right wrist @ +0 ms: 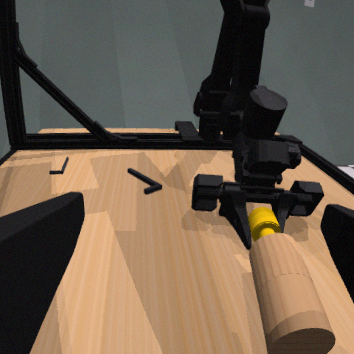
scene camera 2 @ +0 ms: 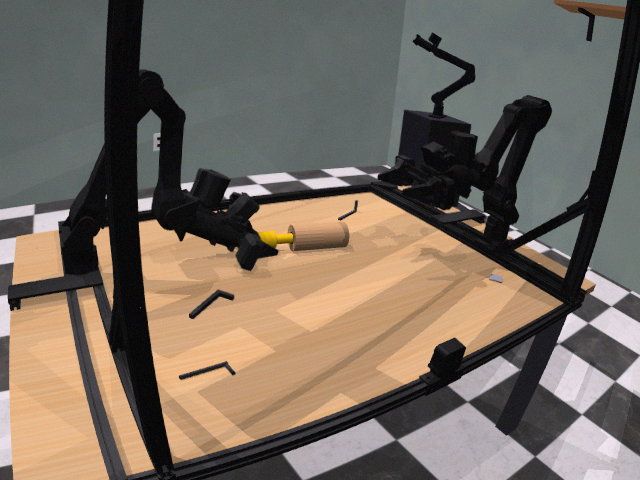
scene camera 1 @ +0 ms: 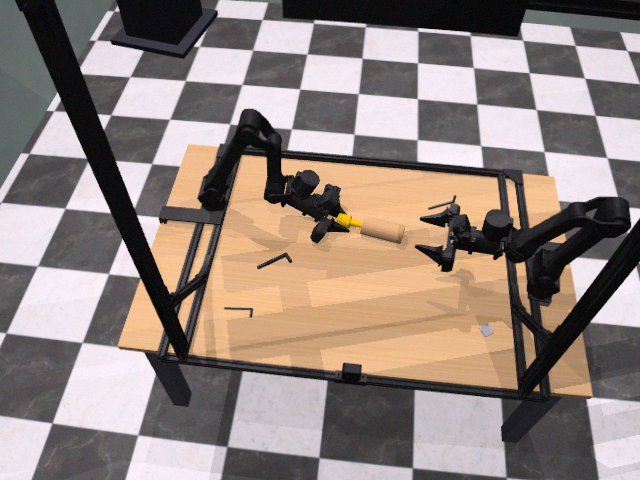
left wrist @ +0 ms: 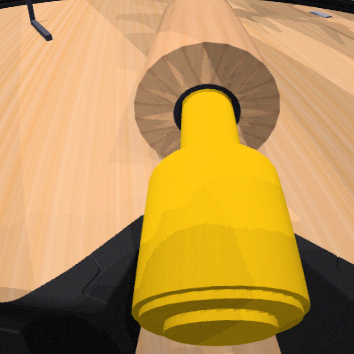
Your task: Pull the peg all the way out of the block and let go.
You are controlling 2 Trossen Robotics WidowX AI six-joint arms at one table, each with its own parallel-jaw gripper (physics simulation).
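Places are measured from the left arm's base along level axes (x ahead, y left, z up), in millimetres.
Pixels of known places: left gripper, fingertip midpoint: (scene camera 2: 274, 249) (scene camera 1: 350, 226) (left wrist: 202, 227); right gripper, fingertip midpoint: (right wrist: 207, 211) (scene camera 2: 389, 184) (scene camera 1: 417, 232); left arm's base, link origin: (right wrist: 208, 137) (scene camera 2: 81, 270) (scene camera 1: 213, 205); right arm's base, link origin: (scene camera 2: 494, 239) (scene camera 1: 539, 291).
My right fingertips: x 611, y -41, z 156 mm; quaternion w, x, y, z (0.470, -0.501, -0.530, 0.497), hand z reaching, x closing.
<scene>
For each thing: its middle in the pictures, then the offset to it from my right fingertips. Level surfaces: height alone.
- yellow peg, body centre: (left wrist: 209, 137) (right wrist: 270, 245) (scene camera 2: 285, 238) (scene camera 1: 358, 223) dx -173, dy +96, dz -148 mm
- wooden cylindrical block, body centre: (left wrist: 201, 56) (right wrist: 285, 292) (scene camera 2: 318, 236) (scene camera 1: 382, 229) dx -99, dy +95, dz -147 mm
- table, surface height: dz -175 mm
- hex key, body centre: (left wrist: 37, 16) (scene camera 2: 348, 209) (scene camera 1: 442, 202) dx +52, dy +262, dz -159 mm
- small grey plate, body centre: (left wrist: 320, 13) (scene camera 2: 496, 278) (scene camera 1: 486, 330) dx +240, dy -131, dz -174 mm
The yellow peg (scene camera 1: 355, 223) (scene camera 2: 283, 238) (left wrist: 209, 125) (right wrist: 262, 218) has a thick head and a thinner shaft, whose far end is inside the dark hole of the block. The wooden cylindrical block (scene camera 1: 382, 230) (scene camera 2: 319, 235) (left wrist: 262, 102) (right wrist: 286, 285) lies on its side on the table. My left gripper (scene camera 1: 344, 221) (scene camera 2: 269, 240) (left wrist: 202, 227) (right wrist: 263, 248) is shut on the peg's head, one finger against each side. My right gripper (scene camera 1: 419, 233) (scene camera 2: 393, 183) is open and empty, beyond the block's other end. How deep the shaft sits is hidden.
Two black hex keys (scene camera 1: 273, 260) (scene camera 1: 238, 308) lie left of centre on the table (scene camera 1: 361, 330). Another hex key (scene camera 1: 443, 202) (scene camera 2: 348, 210) lies behind the right gripper. A small grey plate (scene camera 1: 485, 329) (scene camera 2: 495, 278) lies at the right. A black frame (scene camera 1: 439, 386) borders the table.
</scene>
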